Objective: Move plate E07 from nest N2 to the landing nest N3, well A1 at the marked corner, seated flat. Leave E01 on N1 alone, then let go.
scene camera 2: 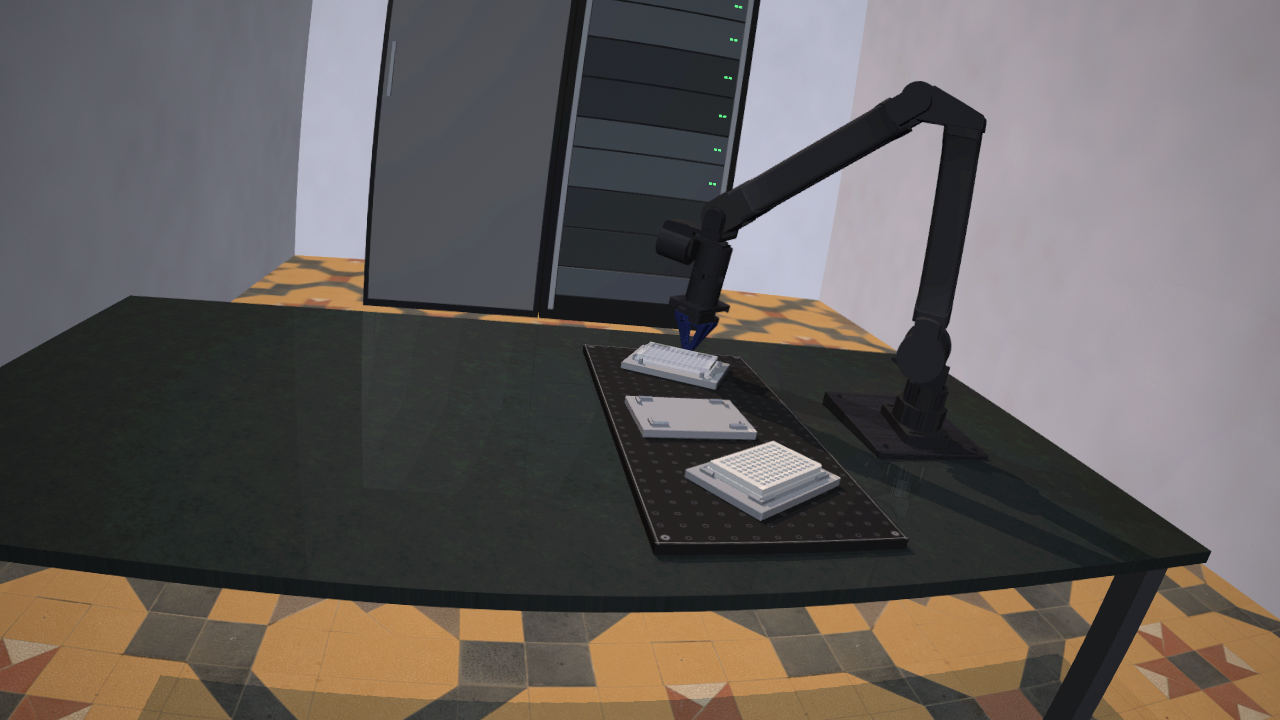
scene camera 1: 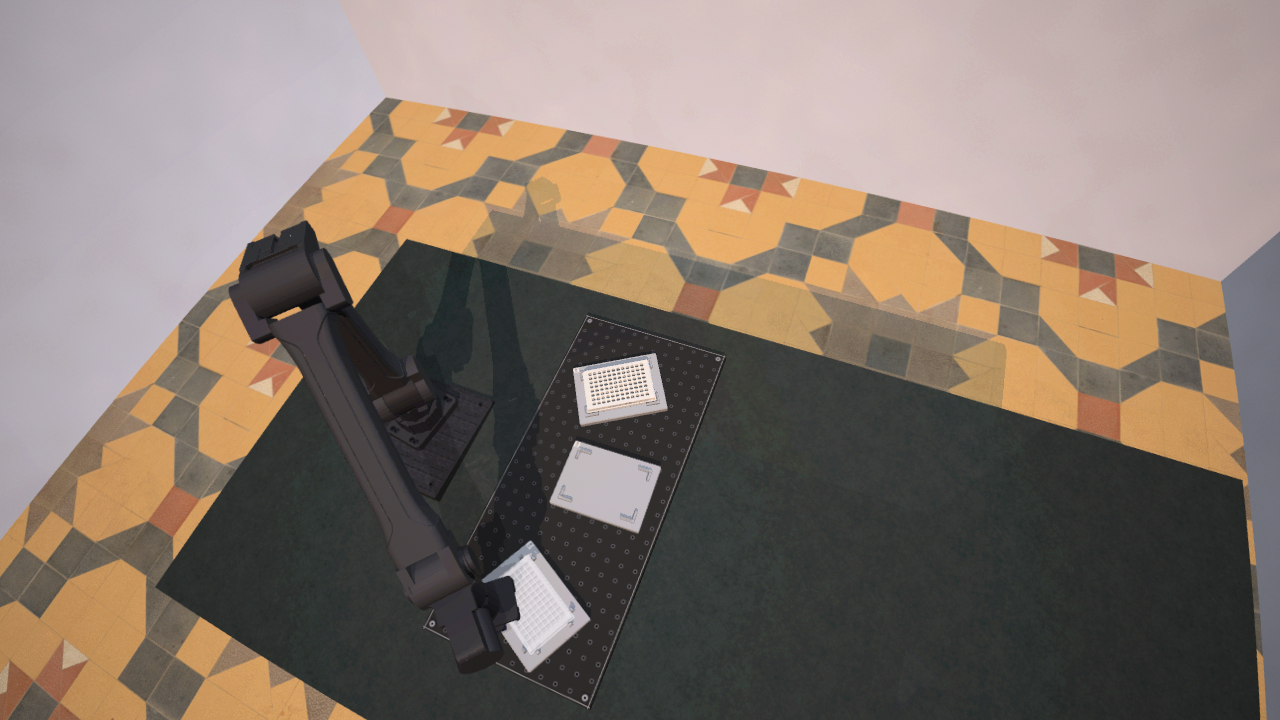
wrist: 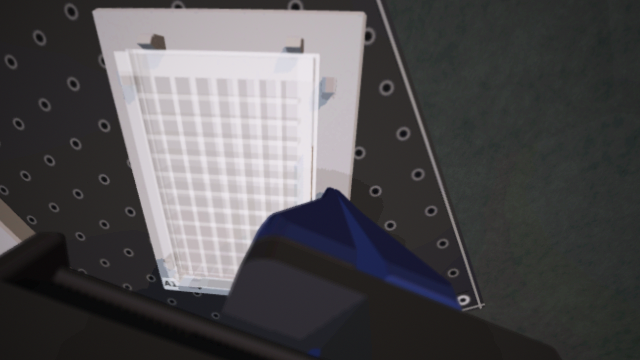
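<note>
A clear well plate [scene camera 1: 543, 607] [scene camera 2: 672, 360] [wrist: 215, 162] lies on the nest [scene camera 1: 575, 620] [wrist: 235, 26] at the board's end nearest my gripper. Its A1 label [wrist: 169, 283] shows at the lower left corner in the wrist view. My gripper [scene camera 1: 509, 603] [scene camera 2: 693, 337] [wrist: 328, 198] is shut on nothing, and its blue tip stands low at the plate's right long edge. I cannot tell whether it touches the plate. The middle nest [scene camera 1: 606, 486] [scene camera 2: 689, 416] is empty. A second plate [scene camera 1: 619, 385] [scene camera 2: 765, 467] sits on the nest at the far end.
All three nests stand in a row on a black perforated board [scene camera 1: 687, 387] [scene camera 2: 702, 519] [wrist: 401, 193] on the dark table. The arm's base [scene camera 1: 427, 422] [scene camera 2: 896, 433] is bolted beside the board. A grey cabinet [scene camera 2: 462, 155] and a server rack [scene camera 2: 656, 116] stand behind the table.
</note>
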